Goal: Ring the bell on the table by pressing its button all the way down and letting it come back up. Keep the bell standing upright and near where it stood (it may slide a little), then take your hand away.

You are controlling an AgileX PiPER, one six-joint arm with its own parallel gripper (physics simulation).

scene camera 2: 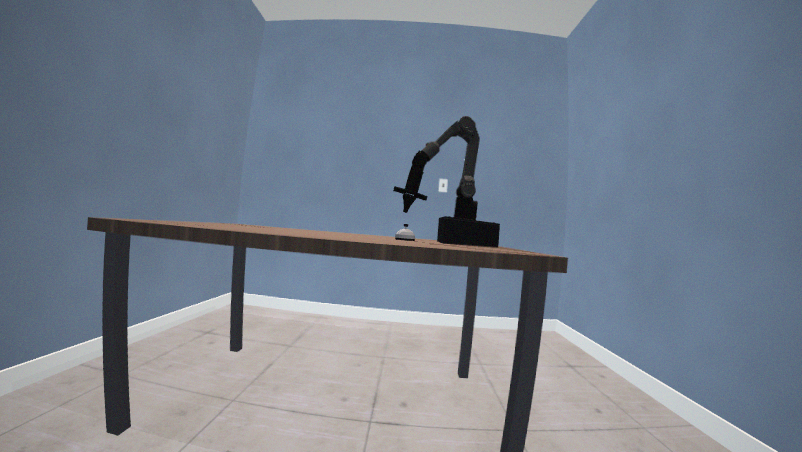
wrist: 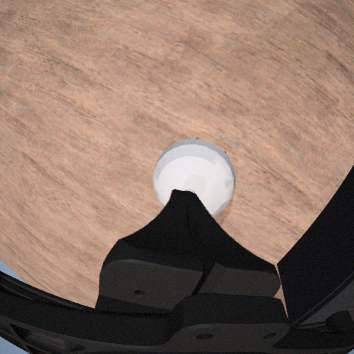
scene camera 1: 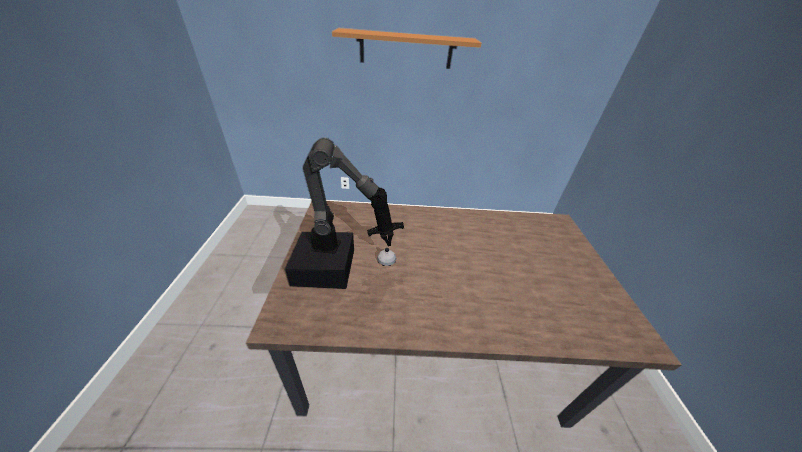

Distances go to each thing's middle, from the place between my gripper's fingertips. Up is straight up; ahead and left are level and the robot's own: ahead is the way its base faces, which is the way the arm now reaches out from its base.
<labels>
The bell (wrist: 200, 166) is 80 mm below my hand, 20 mm to the left of it and 10 mm behind it.
</labels>
